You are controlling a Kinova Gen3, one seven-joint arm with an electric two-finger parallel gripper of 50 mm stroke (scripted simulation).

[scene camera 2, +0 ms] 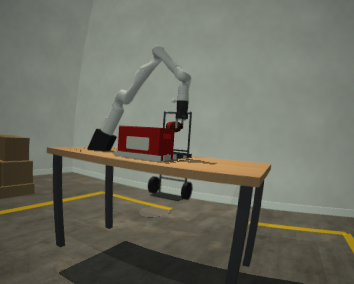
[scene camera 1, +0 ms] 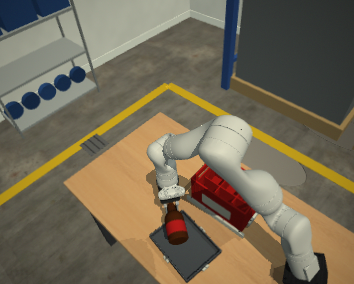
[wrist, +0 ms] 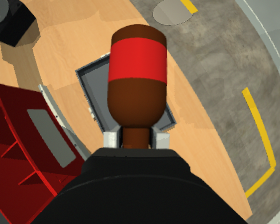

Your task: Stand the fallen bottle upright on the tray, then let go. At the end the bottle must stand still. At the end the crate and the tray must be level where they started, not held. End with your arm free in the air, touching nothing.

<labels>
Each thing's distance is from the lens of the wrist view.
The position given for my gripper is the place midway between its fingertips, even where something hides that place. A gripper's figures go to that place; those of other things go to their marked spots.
my gripper (wrist: 135, 133): 18 cm
bottle (wrist: 137, 81): 13 cm
tray (wrist: 93, 77): 39 cm
The marked spots on the bottle and the tray are 27 cm apart.
</labels>
